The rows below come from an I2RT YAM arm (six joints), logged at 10 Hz.
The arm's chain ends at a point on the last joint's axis. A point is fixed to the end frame.
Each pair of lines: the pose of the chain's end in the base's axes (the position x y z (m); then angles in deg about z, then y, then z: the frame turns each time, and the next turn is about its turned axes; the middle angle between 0 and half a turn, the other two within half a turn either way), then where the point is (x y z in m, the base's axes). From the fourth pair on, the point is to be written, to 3 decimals.
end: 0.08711, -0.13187, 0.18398, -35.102, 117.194, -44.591
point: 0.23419 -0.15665 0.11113
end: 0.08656, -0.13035, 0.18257, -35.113, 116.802, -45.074
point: 0.23383 -0.15533 0.11016
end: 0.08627, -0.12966, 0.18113, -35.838, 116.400, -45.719
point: 0.23333 -0.15665 0.10902
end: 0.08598, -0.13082, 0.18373, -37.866, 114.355, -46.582
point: 0.234 -0.164 0.116
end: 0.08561, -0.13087, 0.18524, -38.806, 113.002, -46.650
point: 0.234 -0.168 0.120
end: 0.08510, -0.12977, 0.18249, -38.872, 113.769, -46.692
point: 0.233 -0.166 0.116
